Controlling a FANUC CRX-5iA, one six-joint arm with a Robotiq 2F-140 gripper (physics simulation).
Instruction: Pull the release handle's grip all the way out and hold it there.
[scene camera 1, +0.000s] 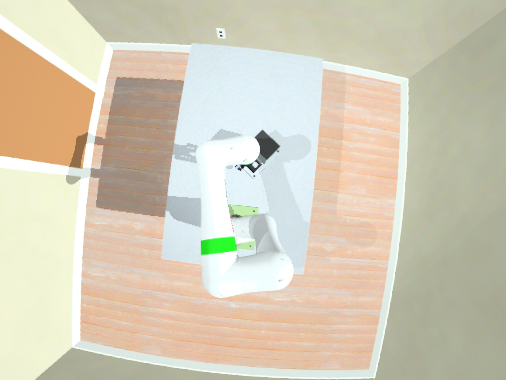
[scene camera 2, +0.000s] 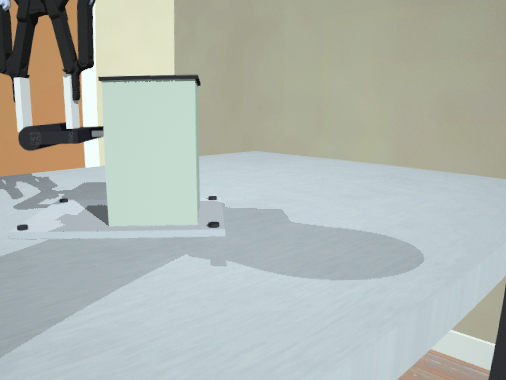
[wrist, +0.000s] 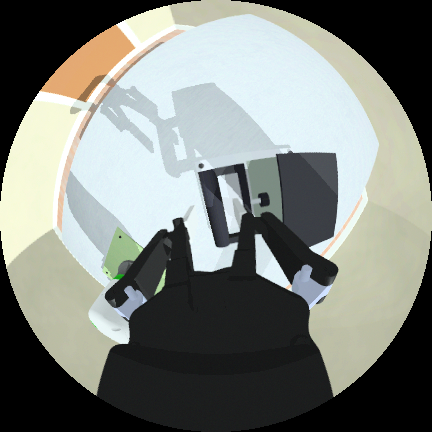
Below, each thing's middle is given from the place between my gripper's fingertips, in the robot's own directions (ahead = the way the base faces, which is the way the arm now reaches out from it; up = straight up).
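The base plate (wrist: 241, 157) is 11 cm below my hand, 4 cm to the right of it and 8 cm ahead of it.
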